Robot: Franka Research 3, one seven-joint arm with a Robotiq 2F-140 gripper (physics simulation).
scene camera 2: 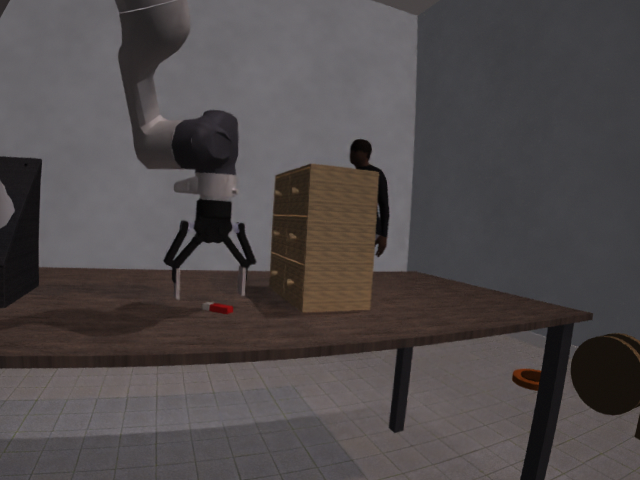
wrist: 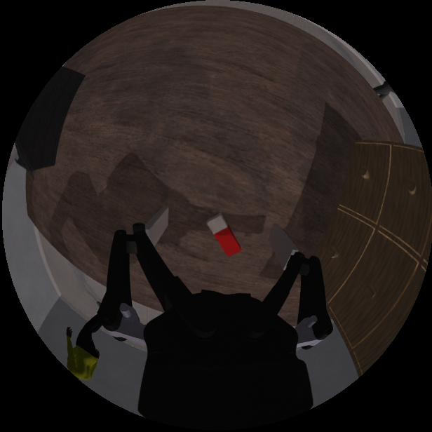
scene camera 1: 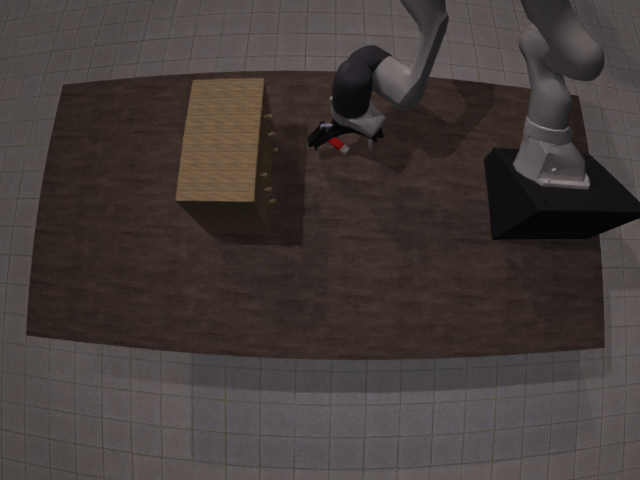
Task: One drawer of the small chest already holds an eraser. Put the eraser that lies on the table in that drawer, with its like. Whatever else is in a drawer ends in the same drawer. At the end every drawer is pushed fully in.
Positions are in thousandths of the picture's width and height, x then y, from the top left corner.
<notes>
In view: my gripper (scene camera 2: 327,618), a small wooden chest (scene camera 1: 338,382) and an eraser (wrist: 508,527).
The small wooden chest is seen too in scene camera 2 (scene camera 2: 534,449). My gripper is seen too in the wrist view (wrist: 510,520) and in scene camera 1 (scene camera 1: 538,311).
</notes>
